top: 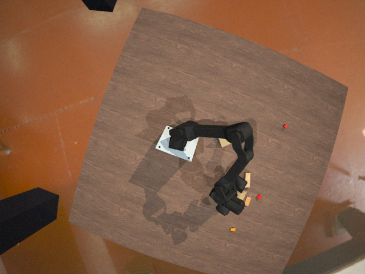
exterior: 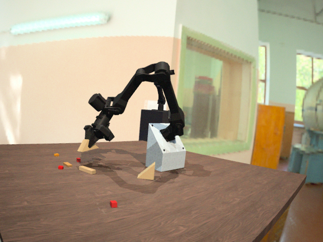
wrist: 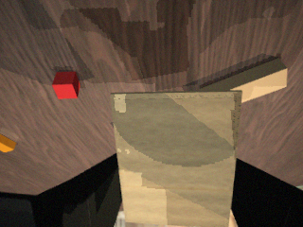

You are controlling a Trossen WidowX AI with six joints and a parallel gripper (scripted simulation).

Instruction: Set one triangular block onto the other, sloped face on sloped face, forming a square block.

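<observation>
The long tan bar lies 5 cm ahead of my gripper tip, 7 cm to the left of it and 8 cm below it. Also, from my gripper tip: tan triangular block 1 cm above; then orange cube 5 cm ahead, 21 cm to the right, 8 cm below.
</observation>
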